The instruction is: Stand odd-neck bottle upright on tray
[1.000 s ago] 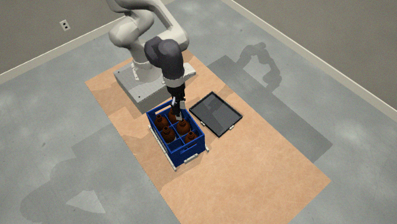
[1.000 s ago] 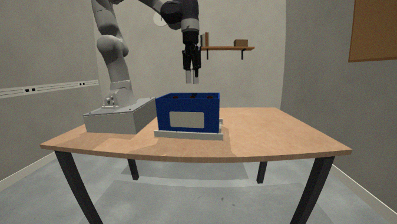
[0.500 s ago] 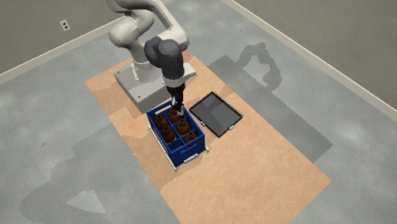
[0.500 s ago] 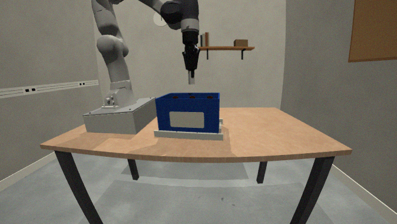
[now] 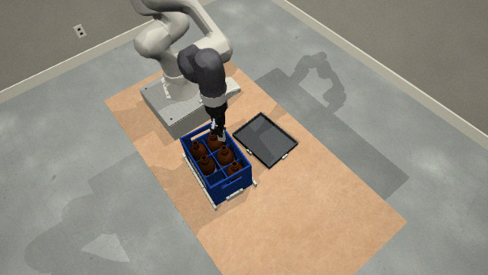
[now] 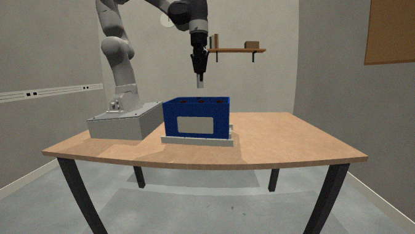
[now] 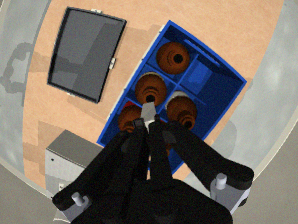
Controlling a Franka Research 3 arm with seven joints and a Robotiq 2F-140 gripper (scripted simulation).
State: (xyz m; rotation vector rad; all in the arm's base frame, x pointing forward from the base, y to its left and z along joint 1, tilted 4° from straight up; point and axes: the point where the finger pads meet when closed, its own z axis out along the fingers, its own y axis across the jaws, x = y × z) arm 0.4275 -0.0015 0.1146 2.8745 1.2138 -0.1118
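My hand is 170 mm above the blue crate and 40 mm to the left of it. Also, from my hand: bottle: 170 mm below, 90 mm to the right, 80 mm behind; then dark grey tray: 240 mm below, 220 mm to the left, 30 mm behind.
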